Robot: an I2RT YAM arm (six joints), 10 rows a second.
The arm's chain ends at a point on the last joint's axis. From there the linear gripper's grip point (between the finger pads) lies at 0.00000 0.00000 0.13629 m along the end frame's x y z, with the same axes.
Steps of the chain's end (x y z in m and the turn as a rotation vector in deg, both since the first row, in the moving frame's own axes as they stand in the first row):
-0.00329, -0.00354, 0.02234, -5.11, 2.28, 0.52
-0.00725, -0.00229, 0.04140, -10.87, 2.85, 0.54
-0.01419, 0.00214, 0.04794, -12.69, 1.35, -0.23
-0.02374, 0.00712, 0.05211, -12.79, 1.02, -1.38
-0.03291, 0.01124, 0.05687, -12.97, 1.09, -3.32
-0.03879, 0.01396, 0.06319, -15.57, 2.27, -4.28
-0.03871, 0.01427, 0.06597, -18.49, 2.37, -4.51
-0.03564, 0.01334, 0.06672, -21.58, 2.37, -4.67
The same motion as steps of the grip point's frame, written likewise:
0.00207, 0.00862, 0.02169, -5.11, 2.28, 0.52
-0.00064, 0.02343, 0.03879, -10.87, 2.85, 0.54
-0.01094, 0.03207, 0.04457, -12.69, 1.35, -0.23
-0.02097, 0.03726, 0.04871, -12.79, 1.02, -1.38
-0.02945, 0.04174, 0.05337, -12.97, 1.09, -3.32
-0.03209, 0.05030, 0.05809, -15.57, 2.27, -4.28
-0.03146, 0.05722, 0.05882, -18.49, 2.37, -4.51
-0.02808, 0.06317, 0.05706, -21.58, 2.37, -4.67

